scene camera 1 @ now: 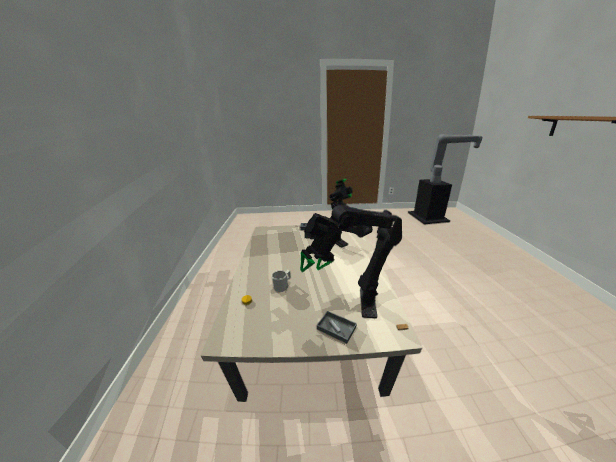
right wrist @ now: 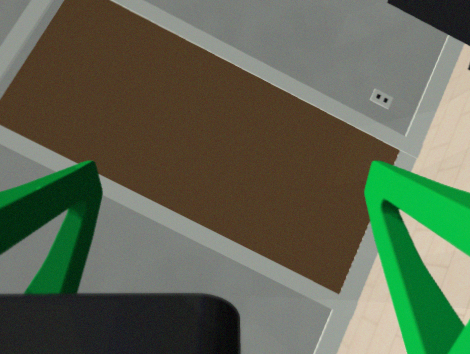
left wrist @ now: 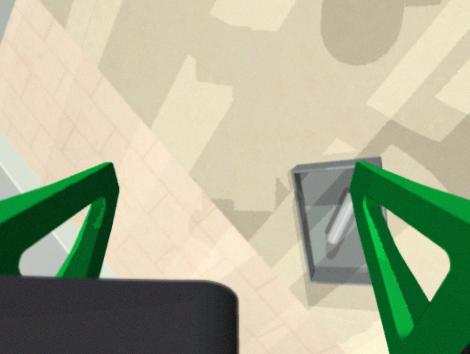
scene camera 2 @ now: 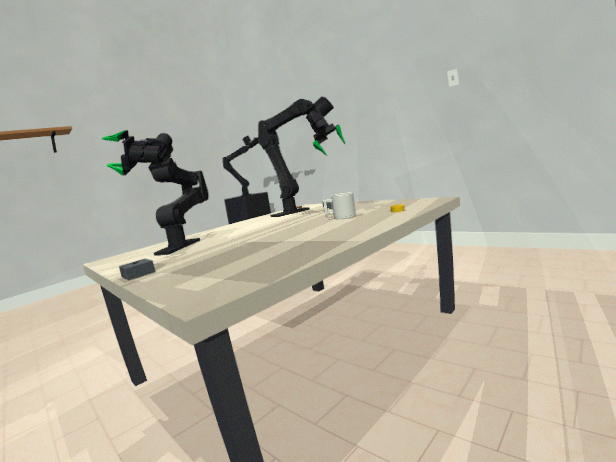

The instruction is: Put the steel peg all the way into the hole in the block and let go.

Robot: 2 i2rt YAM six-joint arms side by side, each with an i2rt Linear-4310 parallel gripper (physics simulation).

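Frame: origin at the left arm's base, x ahead, y left, z up, level; metres.
Where they show: left gripper, fingertip midpoint: (scene camera 1: 309, 270) (left wrist: 234, 175) (scene camera 2: 335, 149); right gripper, fingertip midpoint: (scene camera 1: 348, 185) (right wrist: 233, 176) (scene camera 2: 105, 151); left arm's base, link origin: (scene camera 1: 368, 302) (scene camera 2: 290, 213); right arm's base, link origin: (scene camera 2: 178, 247).
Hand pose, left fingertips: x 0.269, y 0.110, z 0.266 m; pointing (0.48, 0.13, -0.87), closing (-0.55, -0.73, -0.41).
Note:
Each offset is from my left fingertips to the top centre of the thing. "spot": to the spot under its first point. Level surfaces: height alone.
The steel peg @(0.114 m back, 0.058 m left, 0.247 m down) (scene camera 1: 334, 326) (left wrist: 341, 225) lies on its side in a grey tray @(0.119 m back, 0.060 m left, 0.238 m down) (scene camera 1: 326, 334) (left wrist: 304, 235) near the table's lower edge in scene camera 1. The dark block @(0.178 m ahead, 0.909 m right, 0.234 m down) (scene camera 2: 137, 269) stands at the left end of the table in scene camera 2, a small dark hole in its top; part of the block (scene camera 1: 303, 226) shows at the far end in scene camera 1. My left gripper (scene camera 1: 315, 265) (scene camera 2: 332, 142) (left wrist: 234, 175) is open and empty, high above the table, away from the tray. My right gripper (scene camera 2: 109, 152) (right wrist: 233, 176) is open and empty, raised and pointing away from the table.
A grey mug @(spot: 0.176 m ahead, 0.142 m right, 0.193 m down) (scene camera 1: 280, 281) (scene camera 2: 344, 205) and a yellow disc @(0.337 m ahead, 0.050 m right, 0.247 m down) (scene camera 1: 246, 300) (scene camera 2: 397, 208) stand on the table @(0.266 m down) (scene camera 1: 270, 330) (scene camera 2: 240, 270). A small orange-brown piece @(0.409 m back, 0.035 m left, 0.258 m down) (scene camera 1: 402, 327) lies near the table's right edge in scene camera 1, close to the left arm's base.

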